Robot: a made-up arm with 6 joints. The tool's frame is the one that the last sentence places.
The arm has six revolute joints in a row. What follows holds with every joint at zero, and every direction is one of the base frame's. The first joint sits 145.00 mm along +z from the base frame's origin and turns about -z. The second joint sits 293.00 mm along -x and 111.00 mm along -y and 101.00 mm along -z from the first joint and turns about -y. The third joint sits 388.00 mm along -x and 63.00 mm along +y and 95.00 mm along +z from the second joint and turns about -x. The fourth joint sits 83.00 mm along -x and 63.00 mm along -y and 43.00 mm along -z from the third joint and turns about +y. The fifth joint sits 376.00 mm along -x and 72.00 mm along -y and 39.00 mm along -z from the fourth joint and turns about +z. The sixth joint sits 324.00 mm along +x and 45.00 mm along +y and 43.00 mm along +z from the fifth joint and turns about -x. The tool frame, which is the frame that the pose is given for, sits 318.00 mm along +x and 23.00 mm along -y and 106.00 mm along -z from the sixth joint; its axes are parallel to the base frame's.
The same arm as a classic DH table. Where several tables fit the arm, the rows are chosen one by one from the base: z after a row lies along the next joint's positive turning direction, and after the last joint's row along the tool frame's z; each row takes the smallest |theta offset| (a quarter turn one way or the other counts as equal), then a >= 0, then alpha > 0; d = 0 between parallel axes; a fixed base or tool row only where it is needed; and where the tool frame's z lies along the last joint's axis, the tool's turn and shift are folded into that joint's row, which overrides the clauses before.
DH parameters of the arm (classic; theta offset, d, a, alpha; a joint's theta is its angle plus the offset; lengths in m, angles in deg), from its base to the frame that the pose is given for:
base (fixed): 0.00 0.0000 0.0000 180.00
joint 1: 0.00 -0.0440 -0.2930 -90.00
joint 2: 90.00 0.0480 0.0950 -90.00
joint 3: 0.00 0.4710 -0.0430 -90.00
joint 4: -90.00 -0.1350 0.3760 -90.00
joint 5: -90.00 0.0040 0.0450 -90.00
joint 6: 0.00 -0.6420 -0.0230 90.00
tool (fixed): -90.00 -0.1060 0.0000 0.00

